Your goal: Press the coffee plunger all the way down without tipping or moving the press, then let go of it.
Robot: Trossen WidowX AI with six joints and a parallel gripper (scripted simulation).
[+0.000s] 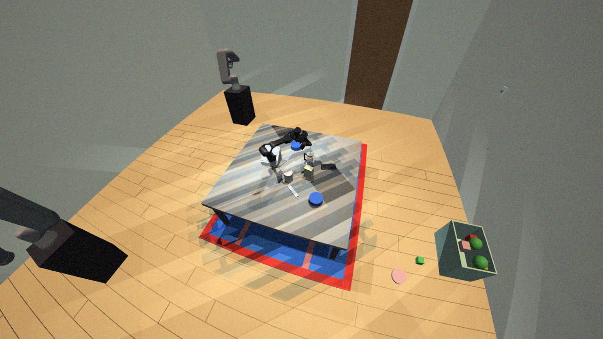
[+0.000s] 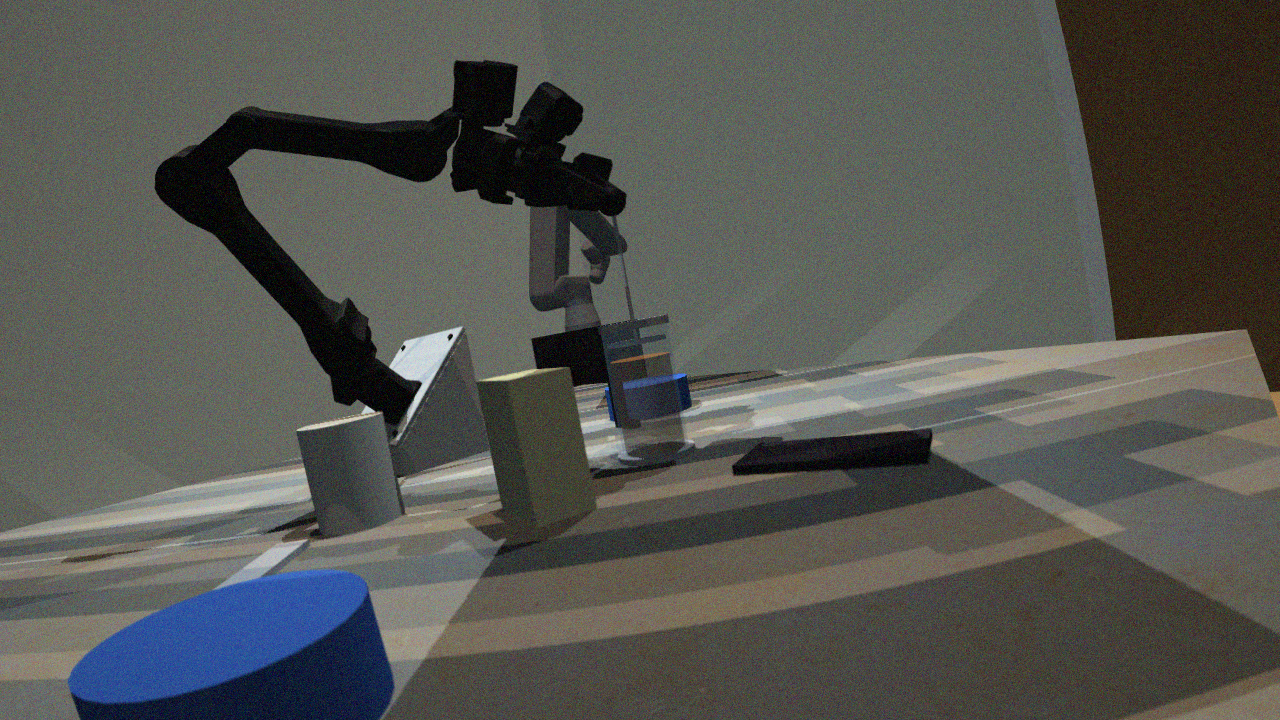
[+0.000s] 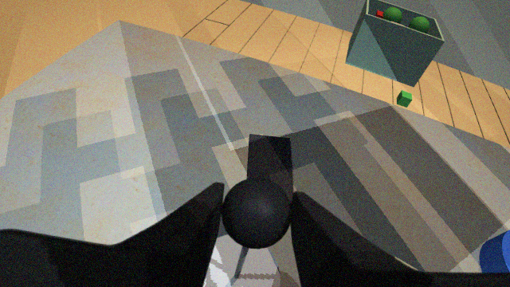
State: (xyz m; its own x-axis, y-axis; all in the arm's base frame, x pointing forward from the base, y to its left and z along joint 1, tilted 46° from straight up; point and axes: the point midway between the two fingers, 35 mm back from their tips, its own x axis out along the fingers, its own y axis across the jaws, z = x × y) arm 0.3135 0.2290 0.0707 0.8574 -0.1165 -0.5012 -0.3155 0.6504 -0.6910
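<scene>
Now: the coffee press 20 mm behind my gripper tip and 130 mm below it.
</scene>
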